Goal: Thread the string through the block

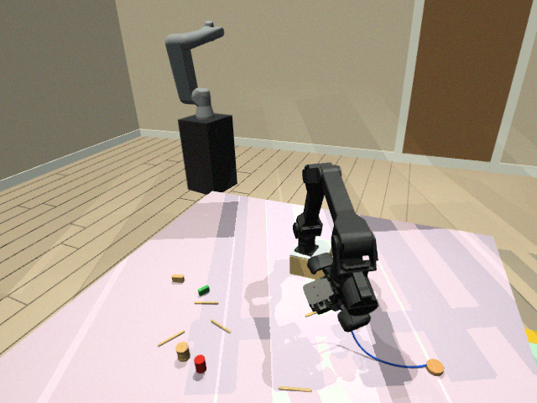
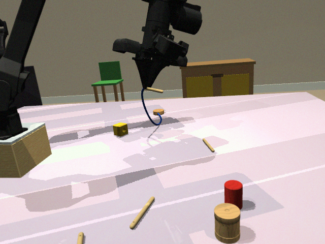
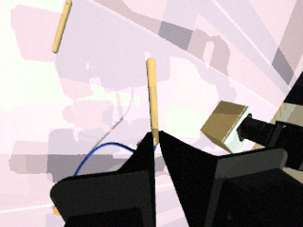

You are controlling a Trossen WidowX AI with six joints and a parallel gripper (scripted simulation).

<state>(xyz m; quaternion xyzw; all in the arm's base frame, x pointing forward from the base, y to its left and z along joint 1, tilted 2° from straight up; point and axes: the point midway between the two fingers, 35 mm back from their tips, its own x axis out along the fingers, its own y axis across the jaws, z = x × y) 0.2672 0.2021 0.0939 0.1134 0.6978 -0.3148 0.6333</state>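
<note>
Now: the thin wooden stick 1 cm ahead of my gripper tip and 1 cm to the right of it. Round my gripper tip: red cylinder: 22 cm ahead, 24 cm to the right, 12 cm below; then yellow block: 11 cm behind, 4 cm to the left, 12 cm below; then round wooden button: 7 cm behind, 26 cm to the left, 13 cm below.
</note>
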